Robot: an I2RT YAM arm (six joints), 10 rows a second.
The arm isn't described. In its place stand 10 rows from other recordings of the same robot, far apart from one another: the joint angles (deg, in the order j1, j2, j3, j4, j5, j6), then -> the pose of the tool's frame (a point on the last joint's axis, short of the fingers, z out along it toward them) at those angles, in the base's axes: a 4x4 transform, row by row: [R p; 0 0 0 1], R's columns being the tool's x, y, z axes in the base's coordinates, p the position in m.
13.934, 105.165, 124.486, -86.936, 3.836, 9.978 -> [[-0.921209 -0.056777 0.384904 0.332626], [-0.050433 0.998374 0.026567 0.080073], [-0.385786 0.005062 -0.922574 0.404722], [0 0 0 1]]
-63.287, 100.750, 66.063, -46.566, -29.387, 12.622 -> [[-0.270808 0.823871 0.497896 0.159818], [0.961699 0.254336 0.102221 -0.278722], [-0.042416 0.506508 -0.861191 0.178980], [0 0 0 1]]
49.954, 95.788, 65.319, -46.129, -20.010, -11.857 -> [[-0.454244 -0.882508 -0.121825 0.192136], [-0.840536 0.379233 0.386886 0.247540], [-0.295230 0.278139 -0.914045 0.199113], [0 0 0 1]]
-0.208, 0.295, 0.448, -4.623, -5.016, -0.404 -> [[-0.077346 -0.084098 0.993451 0.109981], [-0.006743 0.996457 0.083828 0.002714], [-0.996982 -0.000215 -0.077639 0.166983], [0 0 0 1]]
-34.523, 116.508, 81.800, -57.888, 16.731, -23.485 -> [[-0.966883 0.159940 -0.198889 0.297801], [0.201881 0.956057 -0.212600 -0.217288], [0.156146 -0.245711 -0.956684 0.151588], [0 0 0 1]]
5.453, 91.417, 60.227, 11.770, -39.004, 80.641 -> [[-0.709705 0.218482 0.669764 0.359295], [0.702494 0.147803 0.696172 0.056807], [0.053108 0.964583 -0.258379 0.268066], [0 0 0 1]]
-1.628, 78.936, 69.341, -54.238, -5.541, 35.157 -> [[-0.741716 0.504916 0.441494 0.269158], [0.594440 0.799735 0.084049 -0.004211], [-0.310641 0.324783 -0.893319 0.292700], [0 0 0 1]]
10.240, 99.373, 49.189, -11.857, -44.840, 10.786 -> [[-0.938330 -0.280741 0.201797 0.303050], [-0.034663 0.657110 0.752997 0.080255], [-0.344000 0.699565 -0.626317 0.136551], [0 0 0 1]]
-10.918, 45.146, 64.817, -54.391, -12.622, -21.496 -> [[-0.523460 -0.197053 0.828951 0.132735], [-0.263199 0.962705 0.062645 -0.017681], [-0.810380 -0.185387 -0.555802 0.377688], [0 0 0 1]]
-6.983, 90.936, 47.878, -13.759, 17.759, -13.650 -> [[-0.873682 0.077490 0.480286 0.299776], [-0.119413 0.922874 -0.366120 -0.047657], [-0.471614 -0.377225 -0.797045 0.163729], [0 0 0 1]]
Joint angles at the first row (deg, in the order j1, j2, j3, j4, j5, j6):
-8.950 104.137 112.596 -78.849 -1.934 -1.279
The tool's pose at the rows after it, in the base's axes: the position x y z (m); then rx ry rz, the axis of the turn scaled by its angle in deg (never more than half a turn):
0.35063 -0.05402 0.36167 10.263 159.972 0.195
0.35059 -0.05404 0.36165 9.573 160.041 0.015
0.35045 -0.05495 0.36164 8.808 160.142 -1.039
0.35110 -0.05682 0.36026 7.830 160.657 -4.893
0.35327 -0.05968 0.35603 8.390 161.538 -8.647
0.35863 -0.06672 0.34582 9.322 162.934 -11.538
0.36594 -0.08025 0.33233 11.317 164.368 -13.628
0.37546 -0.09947 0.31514 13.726 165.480 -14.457
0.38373 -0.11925 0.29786 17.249 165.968 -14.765
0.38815 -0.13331 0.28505 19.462 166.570 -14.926
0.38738 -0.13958 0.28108 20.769 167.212 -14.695
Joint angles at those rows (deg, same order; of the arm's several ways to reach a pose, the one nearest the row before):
-8.950 104.137 112.596 -78.849 -1.912 -1.278
-8.950 104.138 112.596 -78.871 -1.868 -1.781
-9.037 104.137 112.595 -78.870 -1.256 -2.524
-9.060 104.355 112.573 -78.870 1.322 -3.705
-9.191 104.968 112.421 -78.850 4.011 -3.901
-9.957 106.323 111.875 -78.259 5.978 -4.317
-11.682 108.398 111.566 -77.252 7.245 -4.819
-14.152 111.241 111.523 -75.416 7.508 -5.650
-16.600 114.038 111.523 -73.252 7.508 -5.672
-18.306 116.029 111.527 -71.965 7.508 -5.869
-19.179 116.596 111.524 -72.138 7.377 -5.846

